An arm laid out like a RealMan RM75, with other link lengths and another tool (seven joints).
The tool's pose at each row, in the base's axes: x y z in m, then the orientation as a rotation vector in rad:
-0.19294 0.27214 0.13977 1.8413 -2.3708 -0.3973
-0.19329 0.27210 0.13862 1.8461 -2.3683 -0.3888
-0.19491 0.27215 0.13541 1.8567 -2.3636 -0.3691
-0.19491 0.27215 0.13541 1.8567 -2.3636 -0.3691
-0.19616 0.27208 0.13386 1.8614 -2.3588 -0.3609
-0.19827 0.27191 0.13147 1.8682 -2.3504 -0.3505
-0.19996 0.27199 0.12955 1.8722 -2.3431 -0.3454
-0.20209 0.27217 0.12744 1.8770 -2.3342 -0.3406
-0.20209 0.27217 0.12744 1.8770 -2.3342 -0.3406
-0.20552 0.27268 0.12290 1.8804 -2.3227 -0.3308
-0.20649 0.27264 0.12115 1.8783 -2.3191 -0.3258
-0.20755 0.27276 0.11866 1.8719 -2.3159 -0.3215
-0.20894 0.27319 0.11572 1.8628 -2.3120 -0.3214
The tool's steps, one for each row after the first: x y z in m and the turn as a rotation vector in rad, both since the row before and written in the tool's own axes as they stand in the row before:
0.00021 0.00000 0.00118 0.0043 0.0040 -0.0031
0.00058 0.00066 0.00349 0.0103 0.0087 -0.0066
0.00000 0.00000 0.00000 0.0000 0.0000 0.0000
0.00047 0.00076 0.00178 0.0029 0.0053 -0.0038
0.00080 0.00134 0.00278 0.0028 0.0077 -0.0061
0.00041 0.00113 0.00226 0.0000 0.0055 -0.0044
0.00040 0.00152 0.00256 -0.0007 0.0060 -0.0054
0.00000 0.00000 0.00000 0.0000 0.0000 0.0000
0.00045 0.00220 0.00525 -0.0004 0.0106 -0.0052
0.00030 0.00047 0.00192 -0.0006 0.0055 0.0003
0.00018 0.00040 0.00267 -0.0025 0.0066 0.0029
-0.00006 0.00065 0.00322 -0.0058 0.0060 0.0040

